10 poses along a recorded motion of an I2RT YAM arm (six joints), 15 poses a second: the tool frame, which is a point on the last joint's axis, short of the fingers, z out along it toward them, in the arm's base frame.
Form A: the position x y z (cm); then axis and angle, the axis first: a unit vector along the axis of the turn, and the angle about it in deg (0 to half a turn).
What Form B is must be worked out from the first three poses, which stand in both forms.
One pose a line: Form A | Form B
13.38, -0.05, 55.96, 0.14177, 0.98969, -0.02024, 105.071 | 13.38, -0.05, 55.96, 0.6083, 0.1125, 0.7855, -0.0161
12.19, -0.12, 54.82, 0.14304, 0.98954, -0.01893, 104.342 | 12.19, -0.12, 54.82, 0.6133, 0.1130, 0.7816, -0.0150
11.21, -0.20, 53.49, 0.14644, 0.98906, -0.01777, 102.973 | 11.21, -0.20, 53.49, 0.6227, 0.1146, 0.7739, -0.0139
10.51, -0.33, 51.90, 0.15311, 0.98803, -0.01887, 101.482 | 10.51, -0.33, 51.90, 0.6328, 0.1186, 0.7650, -0.0146
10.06, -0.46, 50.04, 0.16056, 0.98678, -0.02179, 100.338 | 10.06, -0.46, 50.04, 0.6405, 0.1233, 0.7578, -0.0167
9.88, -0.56, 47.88, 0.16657, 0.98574, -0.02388, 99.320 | 9.88, -0.56, 47.88, 0.6473, 0.1270, 0.7513, -0.0182
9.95, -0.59, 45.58, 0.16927, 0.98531, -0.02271, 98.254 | 9.95, -0.59, 45.58, 0.6544, 0.1280, 0.7451, -0.0172
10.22, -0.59, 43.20, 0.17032, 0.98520, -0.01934, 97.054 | 10.22, -0.59, 43.20, 0.6623, 0.1276, 0.7382, -0.0145
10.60, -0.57, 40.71, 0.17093, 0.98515, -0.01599, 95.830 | 10.60, -0.57, 40.71, 0.6702, 0.1269, 0.7311, -0.0119
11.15, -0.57, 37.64, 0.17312, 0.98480, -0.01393, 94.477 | 11.15, -0.57, 37.64, 0.6789, 0.1271, 0.7230, -0.0102
